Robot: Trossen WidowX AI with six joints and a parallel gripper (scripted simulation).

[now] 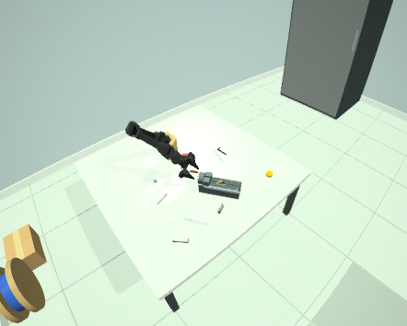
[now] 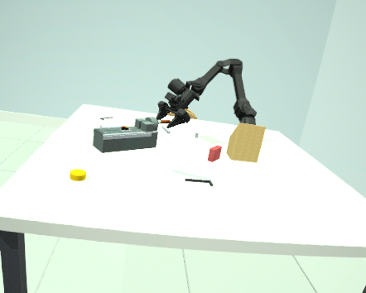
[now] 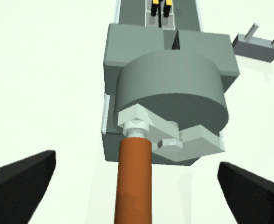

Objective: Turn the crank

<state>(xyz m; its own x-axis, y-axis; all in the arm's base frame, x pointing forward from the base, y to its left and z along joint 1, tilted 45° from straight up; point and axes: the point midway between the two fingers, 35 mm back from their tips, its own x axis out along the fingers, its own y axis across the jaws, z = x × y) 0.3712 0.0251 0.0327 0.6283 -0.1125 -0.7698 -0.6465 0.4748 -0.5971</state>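
The orange crank handle is 20 mm behind my gripper tip, 10 mm to the right of it and 10 mm above it. From my gripper tip the other things lie so: yellow disc: 210 mm ahead, 450 mm to the left, 90 mm below; black hex key: 200 mm behind, 330 mm to the left, 90 mm below; red pointer: 150 mm ahead, 100 mm to the left, 10 mm below.
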